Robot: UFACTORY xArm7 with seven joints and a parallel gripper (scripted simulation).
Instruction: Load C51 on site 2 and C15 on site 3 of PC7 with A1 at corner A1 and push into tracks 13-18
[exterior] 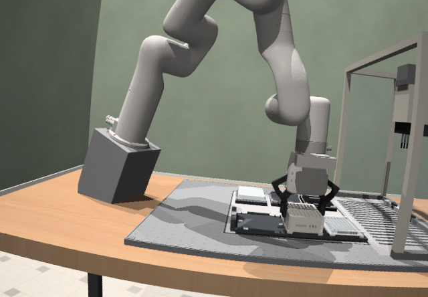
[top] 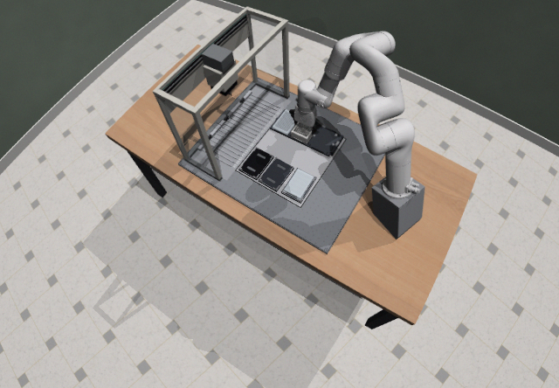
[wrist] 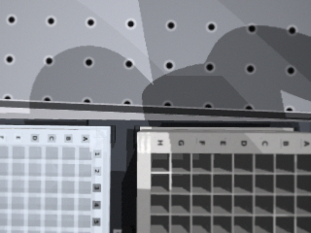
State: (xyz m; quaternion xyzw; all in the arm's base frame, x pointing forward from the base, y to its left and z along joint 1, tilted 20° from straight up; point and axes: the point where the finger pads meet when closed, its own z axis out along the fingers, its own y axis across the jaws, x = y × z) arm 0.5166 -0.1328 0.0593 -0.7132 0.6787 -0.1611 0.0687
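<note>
My hand is 1 cm above the deep-well block C51. From my hand the other things lie so: dark plate carrier PC7: 1 cm behind, 3 cm below; then nest S2: 1 cm behind, 27 cm to the left, 4 cm below; then 96-well plate C15: 10 cm ahead, 2 cm below.
</note>
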